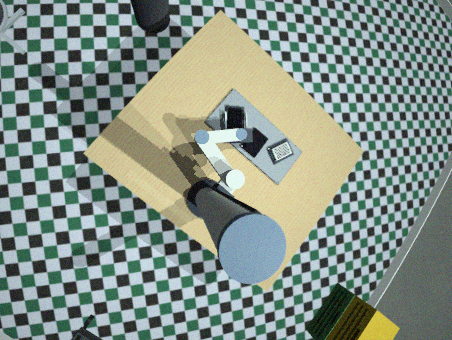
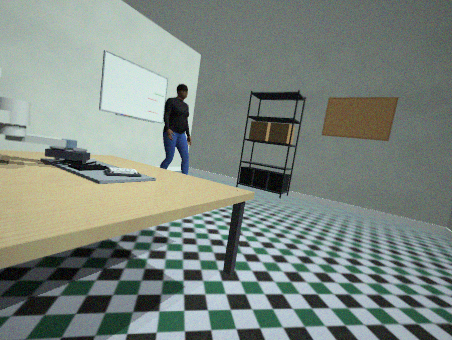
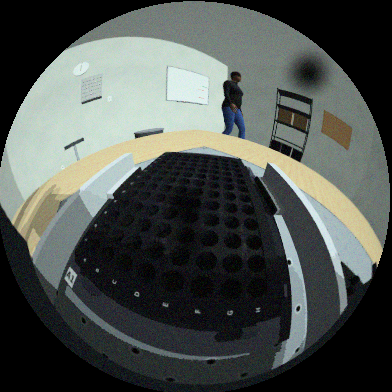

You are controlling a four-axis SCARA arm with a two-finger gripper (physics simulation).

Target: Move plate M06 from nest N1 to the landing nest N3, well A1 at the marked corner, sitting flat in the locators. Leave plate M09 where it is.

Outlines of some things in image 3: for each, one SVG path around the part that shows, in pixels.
A black well plate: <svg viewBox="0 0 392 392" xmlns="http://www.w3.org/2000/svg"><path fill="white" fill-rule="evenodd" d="M74 251L74 262L105 290L140 310L165 319L194 325L233 326L260 322L281 316L281 283L273 237L258 193L240 158L193 152L163 152L134 176L114 196L91 224Z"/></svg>
